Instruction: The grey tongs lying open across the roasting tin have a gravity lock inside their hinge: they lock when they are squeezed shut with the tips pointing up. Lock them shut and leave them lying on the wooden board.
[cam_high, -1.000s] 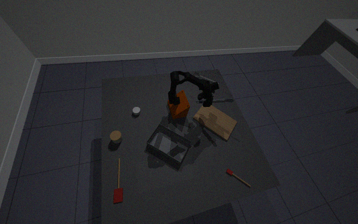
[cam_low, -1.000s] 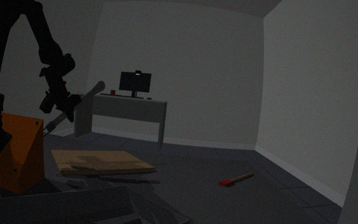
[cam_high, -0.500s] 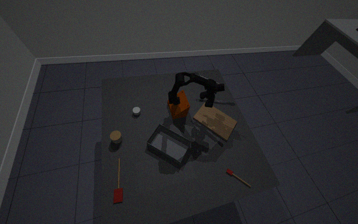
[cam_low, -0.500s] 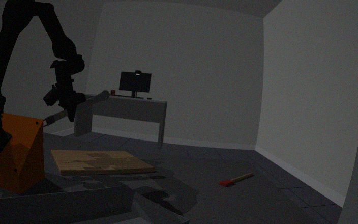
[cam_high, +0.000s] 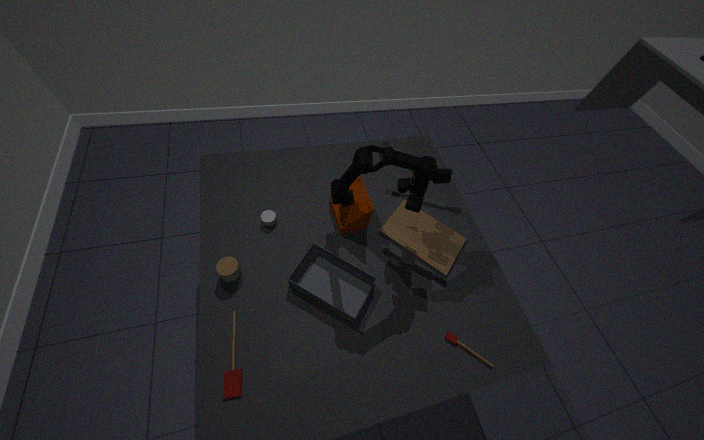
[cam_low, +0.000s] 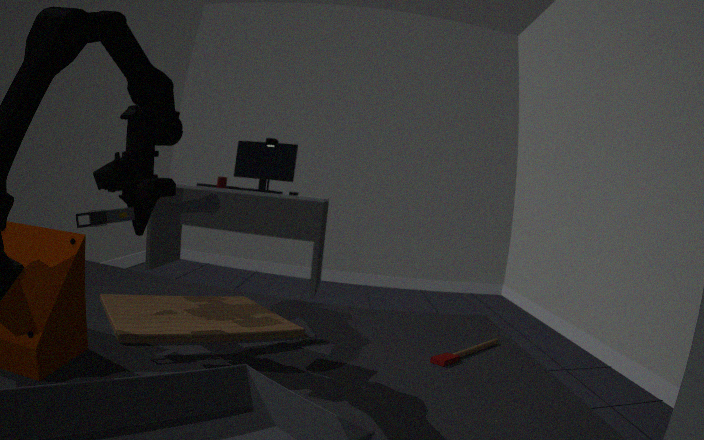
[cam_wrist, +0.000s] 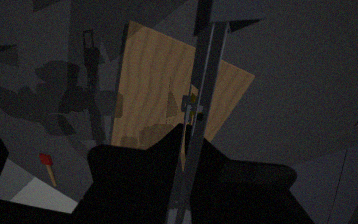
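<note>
Right now the wooden board is 80 mm ahead of my gripper tip, 80 mm to the left of it and 150 mm below it. Also, from my gripper tip: roasting tin: 260 mm ahead, 390 mm to the right, 130 mm below; white cylinder: 70 mm behind, 640 mm to the right, 140 mm below; red spatula: 500 mm ahead, 770 mm to the right, 150 mm below.
</note>
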